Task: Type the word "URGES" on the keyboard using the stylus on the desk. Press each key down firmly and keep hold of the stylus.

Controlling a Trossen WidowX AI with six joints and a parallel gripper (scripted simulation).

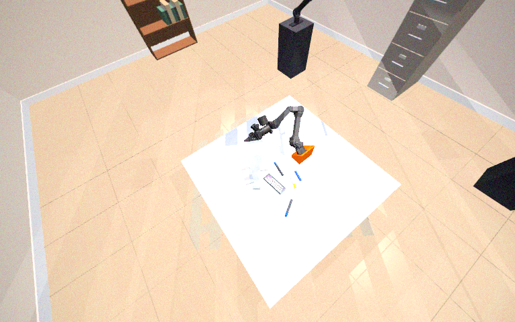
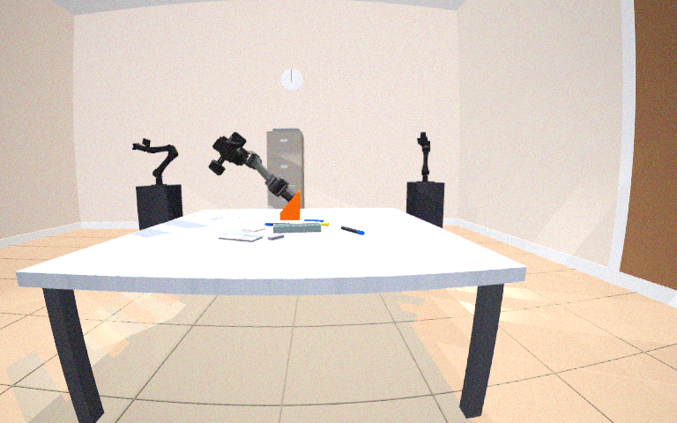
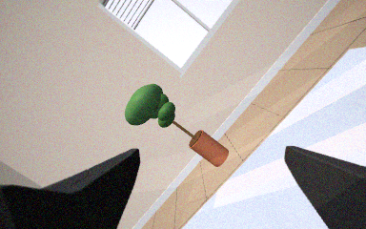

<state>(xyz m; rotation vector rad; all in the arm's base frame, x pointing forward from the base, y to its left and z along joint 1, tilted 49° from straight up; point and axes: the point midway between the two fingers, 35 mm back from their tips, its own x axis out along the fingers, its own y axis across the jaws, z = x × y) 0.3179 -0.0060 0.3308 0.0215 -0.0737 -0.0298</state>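
Now: the blue stylus 330 mm to the left of my gripper tip, 310 mm below it and 230 mm behind it. Round my gripper tip: yellow pen: 380 mm to the left, 310 mm below, 160 mm behind; grey block: 310 mm below, 220 mm to the left, 100 mm ahead.
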